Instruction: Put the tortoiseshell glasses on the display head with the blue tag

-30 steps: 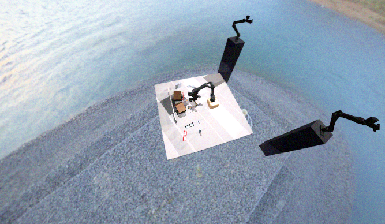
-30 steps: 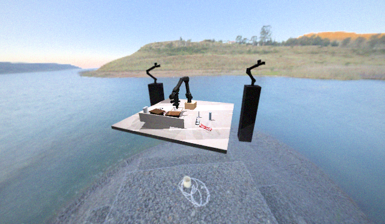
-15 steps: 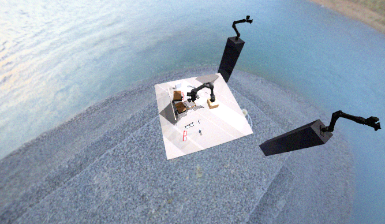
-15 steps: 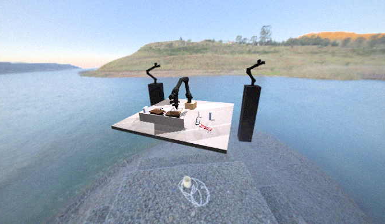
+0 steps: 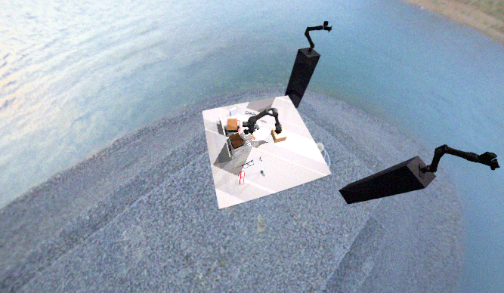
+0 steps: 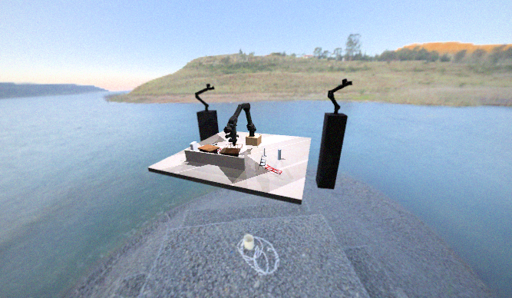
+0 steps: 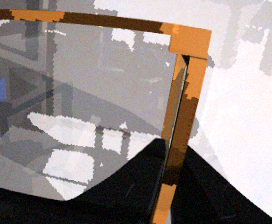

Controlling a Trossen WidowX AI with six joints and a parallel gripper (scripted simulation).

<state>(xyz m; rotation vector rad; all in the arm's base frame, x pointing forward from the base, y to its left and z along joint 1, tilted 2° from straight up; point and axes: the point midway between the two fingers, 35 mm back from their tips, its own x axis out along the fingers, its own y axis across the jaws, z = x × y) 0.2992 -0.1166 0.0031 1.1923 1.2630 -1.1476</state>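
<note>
My gripper tip is now 180 mm short of the brown display head, 30 mm to the right of it and 20 mm above it.
</note>
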